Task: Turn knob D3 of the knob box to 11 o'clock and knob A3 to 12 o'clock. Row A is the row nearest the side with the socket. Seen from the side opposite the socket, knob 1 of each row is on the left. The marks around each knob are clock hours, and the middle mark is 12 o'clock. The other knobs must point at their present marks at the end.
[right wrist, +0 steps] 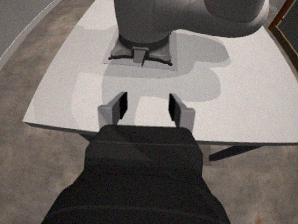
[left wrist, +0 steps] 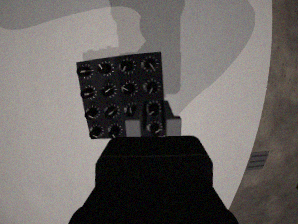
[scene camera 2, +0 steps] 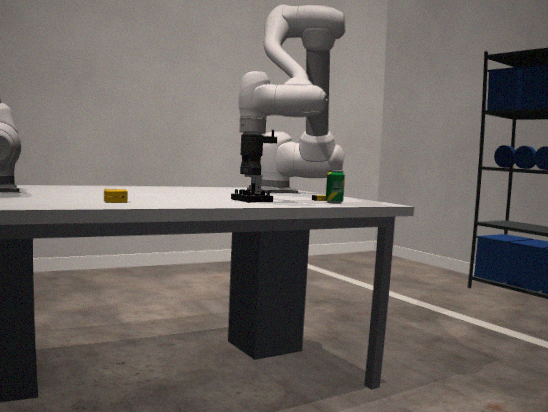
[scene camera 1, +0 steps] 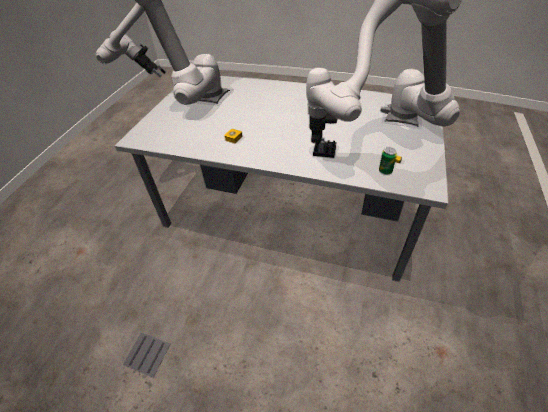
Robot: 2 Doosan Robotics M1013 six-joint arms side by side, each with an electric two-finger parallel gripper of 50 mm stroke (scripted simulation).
Path:
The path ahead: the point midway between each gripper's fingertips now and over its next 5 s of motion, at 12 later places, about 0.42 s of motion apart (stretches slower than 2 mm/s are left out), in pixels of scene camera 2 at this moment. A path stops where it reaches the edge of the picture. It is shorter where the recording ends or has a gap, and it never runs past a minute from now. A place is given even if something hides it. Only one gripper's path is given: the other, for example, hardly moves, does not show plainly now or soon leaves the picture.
My left gripper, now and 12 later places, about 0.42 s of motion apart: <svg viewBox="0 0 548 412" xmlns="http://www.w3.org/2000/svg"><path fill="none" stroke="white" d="M255 193L256 185L256 182L258 181L259 180L260 179L260 178L258 177L256 176L256 177L255 181L255 185L255 188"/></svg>

